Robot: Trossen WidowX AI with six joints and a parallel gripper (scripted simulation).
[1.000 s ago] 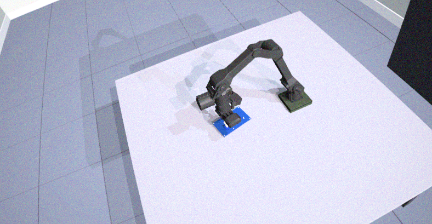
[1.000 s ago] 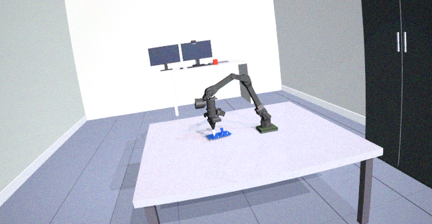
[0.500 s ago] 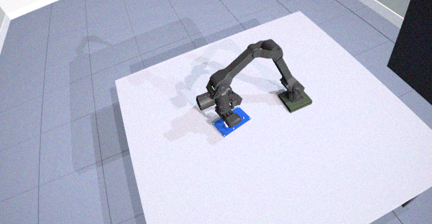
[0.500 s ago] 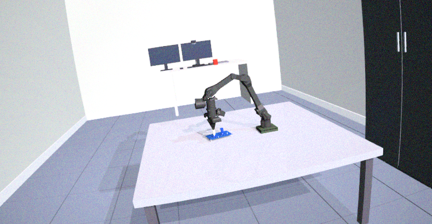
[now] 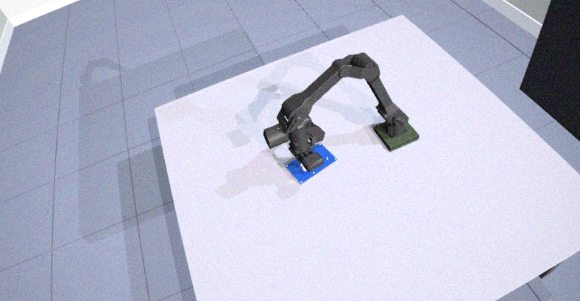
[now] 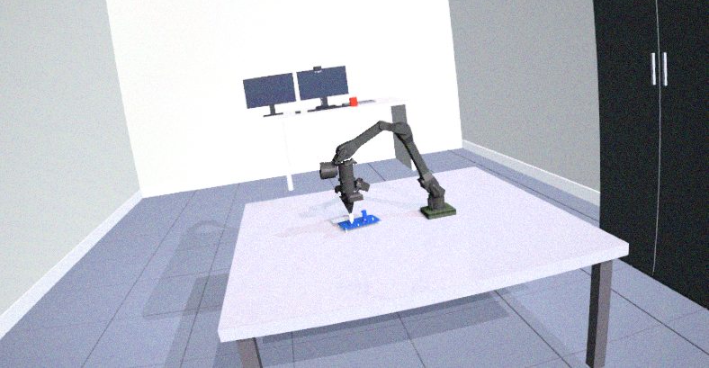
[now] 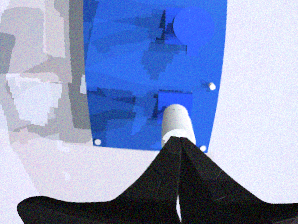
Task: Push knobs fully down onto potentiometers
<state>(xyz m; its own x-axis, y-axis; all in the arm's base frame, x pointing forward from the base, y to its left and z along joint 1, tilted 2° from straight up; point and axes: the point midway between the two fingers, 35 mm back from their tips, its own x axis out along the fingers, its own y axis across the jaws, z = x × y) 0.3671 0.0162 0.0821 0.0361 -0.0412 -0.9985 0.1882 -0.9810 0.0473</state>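
Right now my gripper tip is 1 cm above the white knob.
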